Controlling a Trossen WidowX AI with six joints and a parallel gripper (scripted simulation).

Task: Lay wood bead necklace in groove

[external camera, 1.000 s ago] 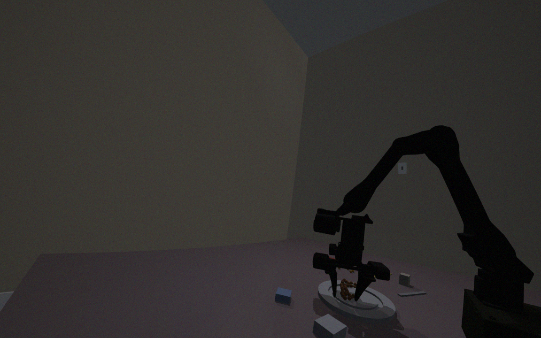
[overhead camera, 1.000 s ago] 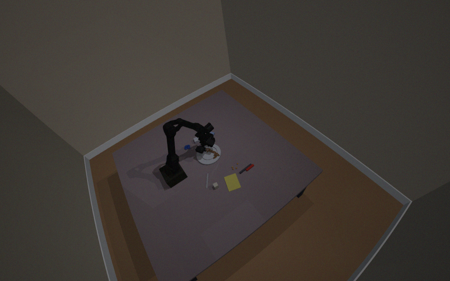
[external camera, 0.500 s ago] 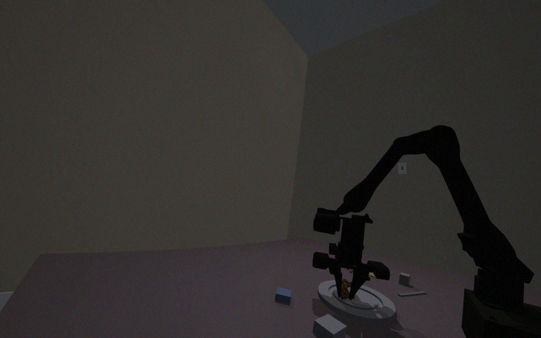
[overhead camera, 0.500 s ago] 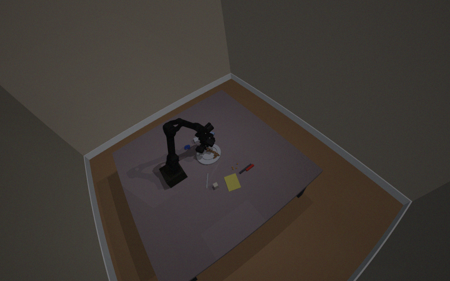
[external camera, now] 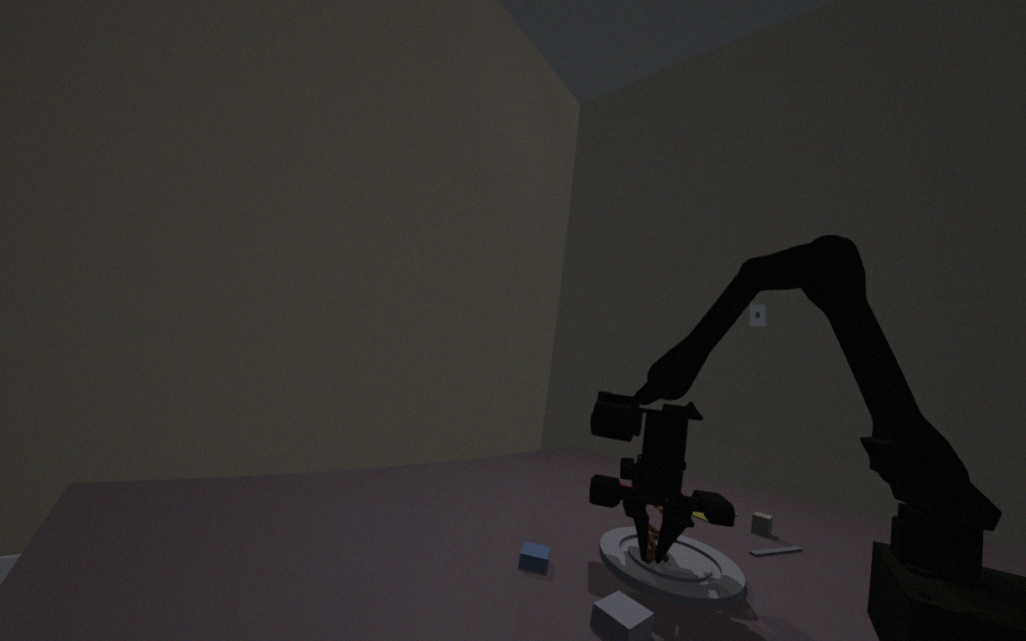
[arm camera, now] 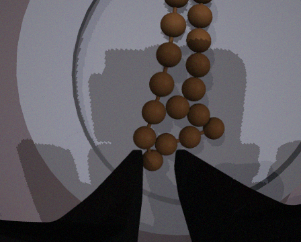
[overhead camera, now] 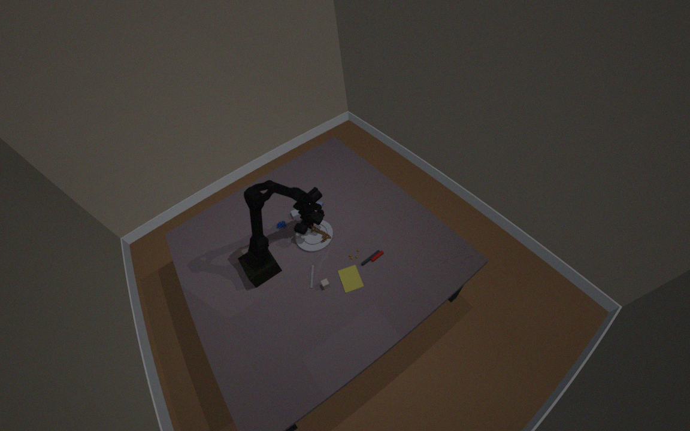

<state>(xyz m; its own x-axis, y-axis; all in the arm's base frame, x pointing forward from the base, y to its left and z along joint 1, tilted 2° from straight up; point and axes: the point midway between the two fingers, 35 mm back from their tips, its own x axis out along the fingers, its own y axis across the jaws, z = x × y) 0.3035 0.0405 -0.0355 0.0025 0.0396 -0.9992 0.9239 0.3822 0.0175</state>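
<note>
My gripper tip is now 4 cm to the left of the round bead board, 2 cm past it and 1 cm above it. From my gripper tip the other things lie so: grey block (14 cm to the left, 1 cm behind); then blue block (13 cm ahead, 10 cm to the left, 1 cm below); then thin stick (22 cm to the right, 17 cm behind, 1 cm below).
</note>
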